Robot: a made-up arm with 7 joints.
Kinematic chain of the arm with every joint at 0, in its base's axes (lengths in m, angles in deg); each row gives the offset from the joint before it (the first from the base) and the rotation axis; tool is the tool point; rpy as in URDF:
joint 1: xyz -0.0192 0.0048 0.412 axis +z
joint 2: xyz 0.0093 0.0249 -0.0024 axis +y
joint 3: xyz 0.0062 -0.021 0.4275 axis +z
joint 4: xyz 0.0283 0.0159 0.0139 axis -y
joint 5: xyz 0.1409 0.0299 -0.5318 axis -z
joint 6: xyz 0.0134 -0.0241 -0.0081 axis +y
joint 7: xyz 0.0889 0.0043 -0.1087 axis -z
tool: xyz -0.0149 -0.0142 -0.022 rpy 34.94 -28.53 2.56
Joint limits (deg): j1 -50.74..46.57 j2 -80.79..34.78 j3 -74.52..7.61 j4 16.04..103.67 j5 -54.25..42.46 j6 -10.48..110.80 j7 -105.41..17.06
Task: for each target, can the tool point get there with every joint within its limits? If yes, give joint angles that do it. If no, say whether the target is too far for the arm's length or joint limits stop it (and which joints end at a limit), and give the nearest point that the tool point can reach.
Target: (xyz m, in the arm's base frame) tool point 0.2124 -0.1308 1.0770
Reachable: yes | joints 26.68 -65.16 -19.92 49.94 0.14 17.12 -78.96
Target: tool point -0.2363 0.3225 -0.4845
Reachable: no: joint limits stop it (at a limit: joint 1, joint 2, joint 3, joint 4, joint 5, joint 7) | nearest point 0.0474 0.2827 0.0327 | short by 0.591 m
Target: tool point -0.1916 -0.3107 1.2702
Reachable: yes | joints -22.58 -53.58 -31.27 83.72 -30.08 31.94 -93.12
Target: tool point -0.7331 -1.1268 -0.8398
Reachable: no: too far | nearest point -0.1720 -0.5499 0.1817 | short by 1.300 m
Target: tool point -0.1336 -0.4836 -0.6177
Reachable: no: joint limits stop it (at a limit: joint 1, joint 2, joint 7) | nearest point 0.0069 -0.3572 0.0479 | short by 0.692 m
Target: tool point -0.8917 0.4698 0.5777
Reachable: no: joint limits stop it (at a limit: joint 1, joint 2, joint 3, joint 4, joint 6, joint 7) | nearest point -0.9795 0.2699 0.6886 | short by 0.245 m
